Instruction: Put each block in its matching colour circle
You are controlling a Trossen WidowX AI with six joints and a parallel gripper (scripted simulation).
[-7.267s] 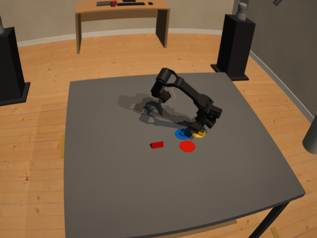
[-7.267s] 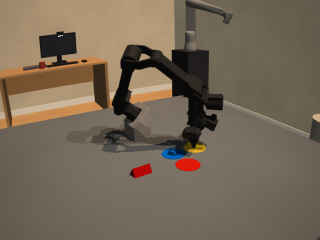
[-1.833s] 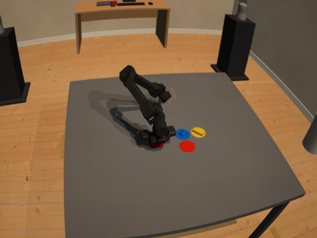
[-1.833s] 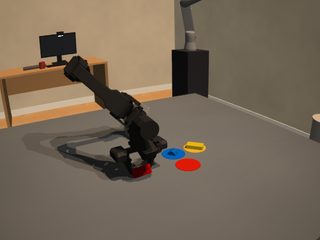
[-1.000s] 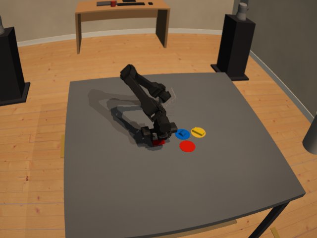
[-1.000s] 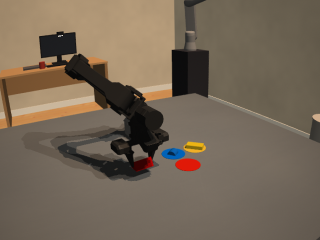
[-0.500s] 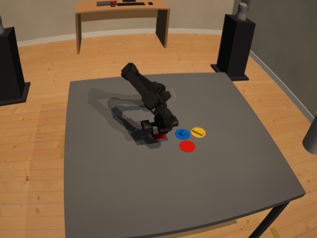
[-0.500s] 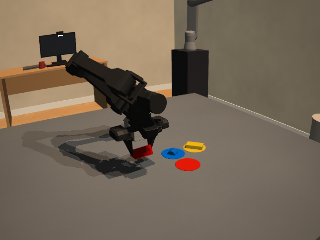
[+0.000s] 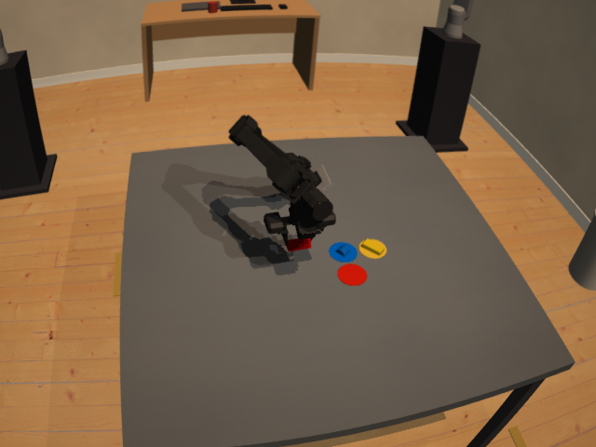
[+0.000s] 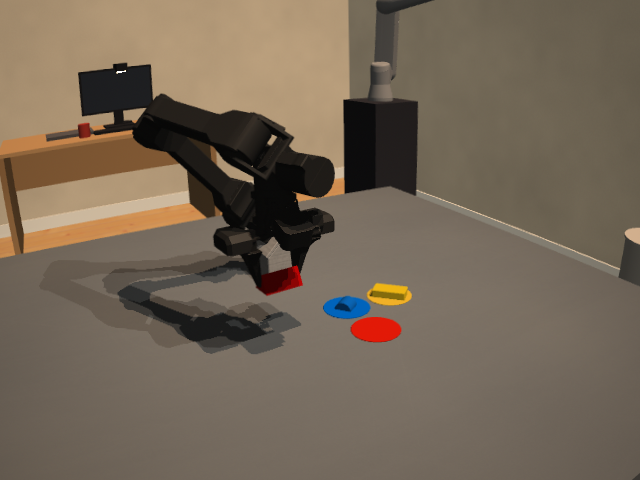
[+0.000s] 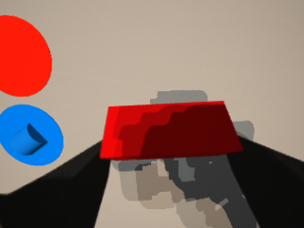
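Now: hand 17 cm to the right of the red circle, 16 cm above it and 4 cm short of it. The rest, counted from my hand: blue block (17 cm to the left, 15 cm below, 6 cm behind); then red block (3 cm below); then blue circle (17 cm to the left, 16 cm below, 6 cm behind).
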